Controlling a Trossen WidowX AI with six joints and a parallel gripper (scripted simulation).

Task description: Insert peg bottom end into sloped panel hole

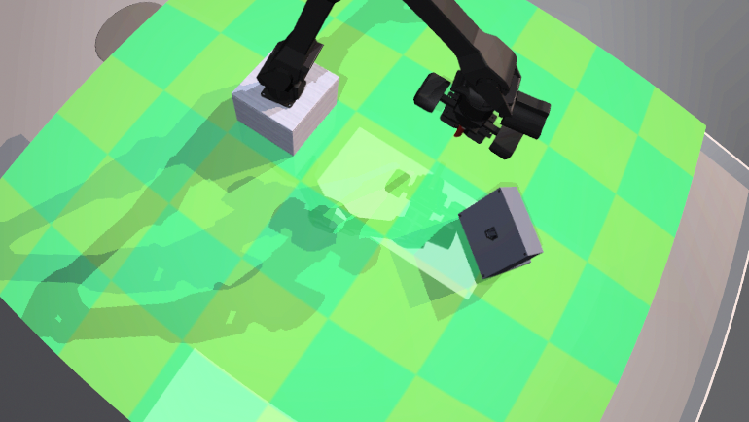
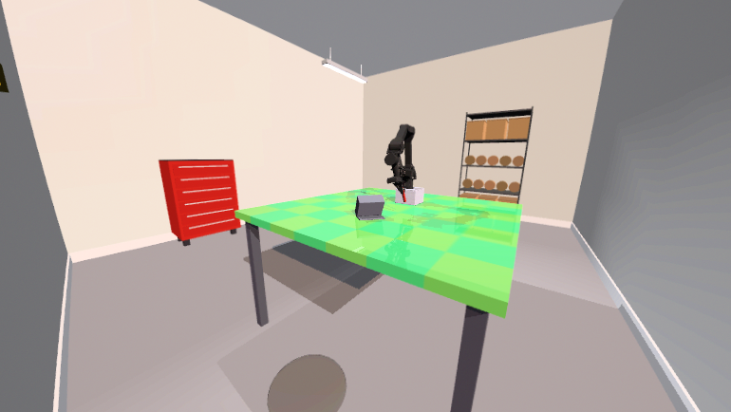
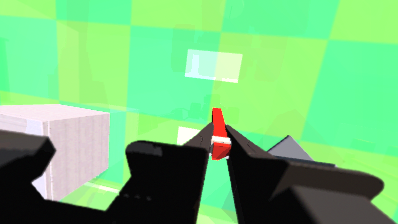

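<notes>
The panel lies 14 cm ahead of my gripper tip, 13 cm to the right of it and 6 cm below it. From my gripper tip the other things lie so: red peg 1 cm above.
</notes>
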